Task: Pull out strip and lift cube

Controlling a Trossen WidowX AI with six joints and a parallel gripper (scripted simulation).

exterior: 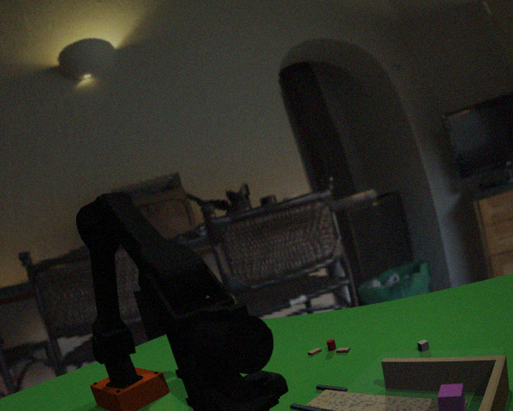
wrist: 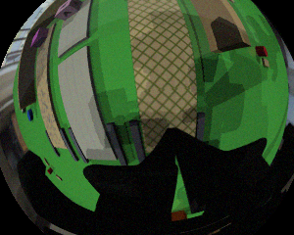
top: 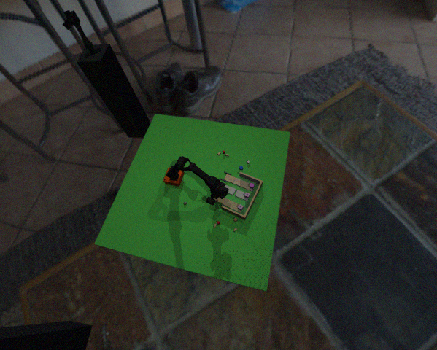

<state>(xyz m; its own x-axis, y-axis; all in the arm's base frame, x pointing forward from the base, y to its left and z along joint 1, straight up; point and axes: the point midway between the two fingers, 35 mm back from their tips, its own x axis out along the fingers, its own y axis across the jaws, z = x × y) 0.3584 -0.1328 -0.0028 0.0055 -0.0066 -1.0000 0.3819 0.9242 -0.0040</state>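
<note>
Now: gripper tip 9 cm short of the tan cross-hatched strip, 4 cm to the left of it and 1 cm above it.
</note>
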